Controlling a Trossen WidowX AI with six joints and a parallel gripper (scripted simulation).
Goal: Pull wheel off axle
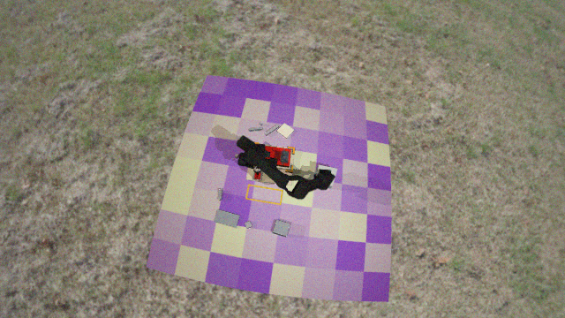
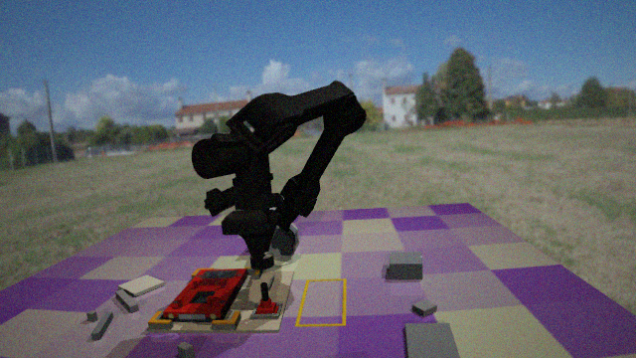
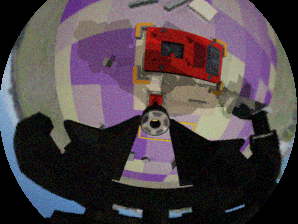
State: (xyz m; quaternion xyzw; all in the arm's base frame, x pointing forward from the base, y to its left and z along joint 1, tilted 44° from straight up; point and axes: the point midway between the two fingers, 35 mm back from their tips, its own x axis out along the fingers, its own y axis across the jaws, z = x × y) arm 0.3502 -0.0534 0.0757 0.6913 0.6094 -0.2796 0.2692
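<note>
The upright axle lies 7 cm below my gripper tip. The rest, counted from my gripper tip: tile (13 cm behind, 31 cm to the right, 10 cm below); then dark wheel (right at my gripper tip).
</note>
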